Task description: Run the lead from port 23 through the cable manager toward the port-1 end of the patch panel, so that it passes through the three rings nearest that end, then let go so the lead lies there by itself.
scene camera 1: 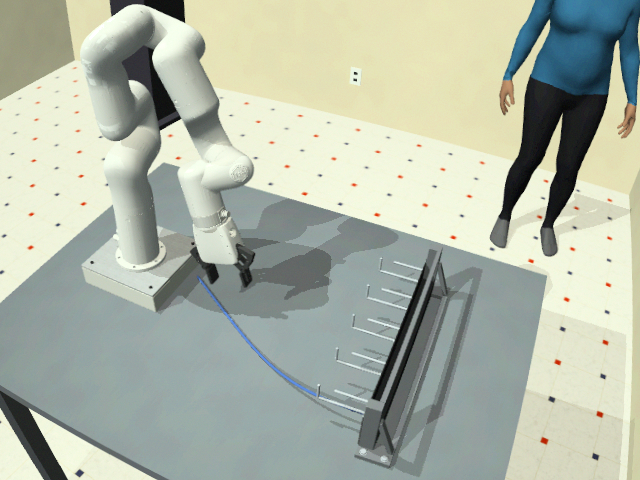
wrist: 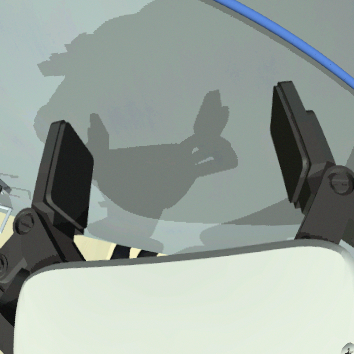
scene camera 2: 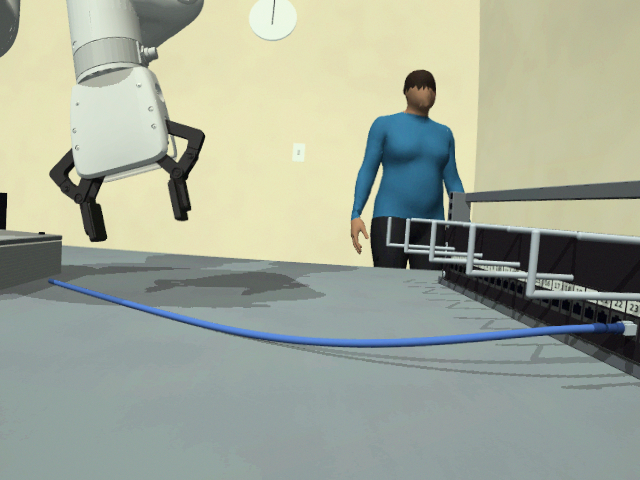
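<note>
The blue lead (scene camera 1: 253,347) (scene camera 2: 372,342) (wrist: 280,29) runs in a curve across the table from its white plug (scene camera 2: 628,328) at port 23 to its loose end near the robot base. It passes low beneath the cable manager's nearest ring (scene camera 1: 341,404) (scene camera 2: 533,258), not through the rings in view. The ring farthest from port 23 (scene camera 1: 381,264) (scene camera 2: 389,232) stands at the panel's far end. My gripper (scene camera 1: 228,284) (scene camera 2: 139,228) (wrist: 172,120) is wide open and empty, above the table near the base; the lead lies off to one side of the fingers.
The patch panel (scene camera 1: 400,351) (scene camera 2: 617,304) stands upright at the table's right, its rings reaching toward the robot. Its foot (scene camera 1: 373,456) is near the front. The robot base (scene camera 1: 121,285) (scene camera 2: 31,260) is at the left. A person (scene camera 1: 573,56) (scene camera 2: 413,160) stands beyond the table.
</note>
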